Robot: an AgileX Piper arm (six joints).
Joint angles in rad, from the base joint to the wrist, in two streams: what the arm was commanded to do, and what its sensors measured. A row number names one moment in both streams.
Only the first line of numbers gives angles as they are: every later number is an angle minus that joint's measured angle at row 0.
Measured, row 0:
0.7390 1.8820 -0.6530 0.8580 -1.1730 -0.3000
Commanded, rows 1 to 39:
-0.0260 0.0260 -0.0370 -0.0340 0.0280 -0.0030
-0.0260 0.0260 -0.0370 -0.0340 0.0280 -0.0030
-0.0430 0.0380 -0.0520 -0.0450 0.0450 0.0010
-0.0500 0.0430 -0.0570 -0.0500 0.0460 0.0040
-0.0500 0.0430 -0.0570 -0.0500 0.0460 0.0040
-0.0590 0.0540 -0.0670 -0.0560 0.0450 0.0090
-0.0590 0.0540 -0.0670 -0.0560 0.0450 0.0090
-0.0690 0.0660 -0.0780 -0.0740 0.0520 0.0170
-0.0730 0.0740 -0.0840 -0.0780 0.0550 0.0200
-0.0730 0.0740 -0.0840 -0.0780 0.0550 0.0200
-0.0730 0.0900 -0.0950 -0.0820 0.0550 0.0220
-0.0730 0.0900 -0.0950 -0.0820 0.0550 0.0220
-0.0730 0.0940 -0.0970 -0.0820 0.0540 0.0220
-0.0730 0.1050 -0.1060 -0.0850 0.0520 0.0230
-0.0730 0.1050 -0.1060 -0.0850 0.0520 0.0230
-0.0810 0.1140 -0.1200 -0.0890 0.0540 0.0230
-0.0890 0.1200 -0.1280 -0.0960 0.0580 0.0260
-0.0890 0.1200 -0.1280 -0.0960 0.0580 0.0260
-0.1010 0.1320 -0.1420 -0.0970 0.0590 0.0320
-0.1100 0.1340 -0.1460 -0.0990 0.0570 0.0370
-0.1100 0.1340 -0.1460 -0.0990 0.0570 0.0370
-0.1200 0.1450 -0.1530 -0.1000 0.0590 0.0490
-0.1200 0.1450 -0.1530 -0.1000 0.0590 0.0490
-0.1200 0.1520 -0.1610 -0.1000 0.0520 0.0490
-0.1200 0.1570 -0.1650 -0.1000 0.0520 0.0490
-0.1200 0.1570 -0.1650 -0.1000 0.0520 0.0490
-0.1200 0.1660 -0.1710 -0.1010 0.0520 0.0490
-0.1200 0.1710 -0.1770 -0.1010 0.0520 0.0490
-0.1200 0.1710 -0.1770 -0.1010 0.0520 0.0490
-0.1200 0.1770 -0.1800 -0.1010 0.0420 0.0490
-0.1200 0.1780 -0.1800 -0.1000 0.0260 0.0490
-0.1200 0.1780 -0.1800 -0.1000 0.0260 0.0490
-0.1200 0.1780 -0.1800 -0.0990 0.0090 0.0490
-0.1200 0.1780 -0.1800 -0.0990 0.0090 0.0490
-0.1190 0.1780 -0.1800 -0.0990 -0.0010 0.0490
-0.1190 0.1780 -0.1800 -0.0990 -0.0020 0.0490
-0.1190 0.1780 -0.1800 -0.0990 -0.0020 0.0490
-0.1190 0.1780 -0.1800 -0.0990 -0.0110 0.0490
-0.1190 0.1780 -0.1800 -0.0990 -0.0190 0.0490
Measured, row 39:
-0.1120 0.1780 -0.1590 -0.0920 0.0460 0.0450
